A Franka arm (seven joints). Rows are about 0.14 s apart.
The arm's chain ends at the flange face. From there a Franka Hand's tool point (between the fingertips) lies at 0.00 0.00 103.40 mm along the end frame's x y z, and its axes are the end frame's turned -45 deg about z.
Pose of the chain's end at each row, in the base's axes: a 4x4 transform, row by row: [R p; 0 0 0 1], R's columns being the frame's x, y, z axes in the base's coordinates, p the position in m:
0.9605 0.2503 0.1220 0.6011; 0.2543 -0.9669 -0.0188 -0.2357; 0.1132 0.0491 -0.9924 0.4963; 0 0 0 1
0.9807 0.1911 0.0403 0.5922; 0.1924 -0.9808 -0.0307 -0.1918; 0.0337 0.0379 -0.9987 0.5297; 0 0 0 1
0.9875 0.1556 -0.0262 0.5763; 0.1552 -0.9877 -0.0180 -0.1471; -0.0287 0.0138 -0.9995 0.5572; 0 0 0 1
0.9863 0.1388 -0.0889 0.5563; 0.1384 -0.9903 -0.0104 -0.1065; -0.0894 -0.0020 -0.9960 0.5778; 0 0 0 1
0.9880 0.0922 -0.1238 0.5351; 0.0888 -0.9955 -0.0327 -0.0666; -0.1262 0.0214 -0.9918 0.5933; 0 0 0 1
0.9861 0.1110 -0.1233 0.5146; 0.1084 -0.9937 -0.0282 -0.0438; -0.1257 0.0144 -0.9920 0.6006; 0 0 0 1
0.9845 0.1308 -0.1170 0.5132; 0.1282 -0.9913 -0.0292 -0.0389; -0.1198 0.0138 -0.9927 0.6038; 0 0 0 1
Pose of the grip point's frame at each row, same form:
0.5022 0.8562 0.1220 0.6137; 0.8635 -0.5039 -0.0188 -0.2376; 0.0453 0.1148 -0.9924 0.3937; 0 0 0 1
0.5583 0.8286 0.0403 0.5964; 0.8296 -0.5575 -0.0307 -0.1950; -0.0030 0.0506 -0.9987 0.4264; 0 0 0 1
0.5882 0.8083 -0.0262 0.5736; 0.8082 -0.5887 -0.0180 -0.1490; -0.0301 -0.0105 -0.9995 0.4539; 0 0 0 1
0.5993 0.7956 -0.0889 0.5471; 0.7981 -0.6024 -0.0104 -0.1076; -0.0618 -0.0646 -0.9960 0.4748; 0 0 0 1
0.6334 0.7638 -0.1238 0.5223; 0.7667 -0.6411 -0.0327 -0.0700; -0.1044 -0.0741 -0.9918 0.4907; 0 0 0 1
0.6188 0.7758 -0.1233 0.5019; 0.7793 -0.6260 -0.0282 -0.0467; -0.0991 -0.0787 -0.9920 0.4980; 0 0 0 1
0.6037 0.7886 -0.1170 0.5011; 0.7916 -0.6103 -0.0292 -0.0419; -0.0945 -0.0750 -0.9927 0.5012; 0 0 0 1

